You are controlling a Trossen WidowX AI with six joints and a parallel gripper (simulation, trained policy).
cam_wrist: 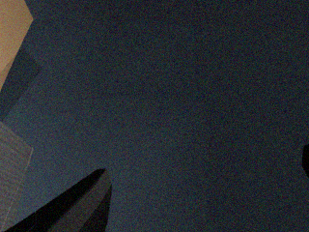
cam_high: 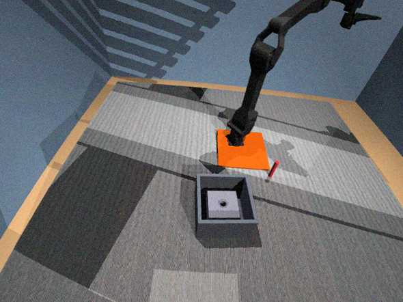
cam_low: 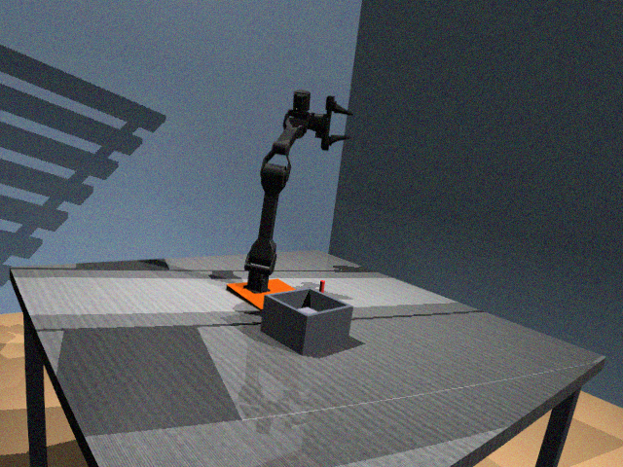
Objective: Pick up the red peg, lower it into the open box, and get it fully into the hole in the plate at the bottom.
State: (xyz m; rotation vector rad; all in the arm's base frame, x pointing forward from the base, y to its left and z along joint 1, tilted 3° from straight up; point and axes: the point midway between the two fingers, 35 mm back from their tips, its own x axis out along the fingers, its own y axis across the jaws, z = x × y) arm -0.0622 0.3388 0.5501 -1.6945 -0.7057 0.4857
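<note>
Right now my gripper tip is 53 cm above the red peg, 25 cm to the left of it and 18 cm short of it. The rest, counted from my gripper tip: grey box 54 cm below, 46 cm to the right, 33 cm ahead; then pale plate 52 cm below, 46 cm to the right, 33 cm ahead.
</note>
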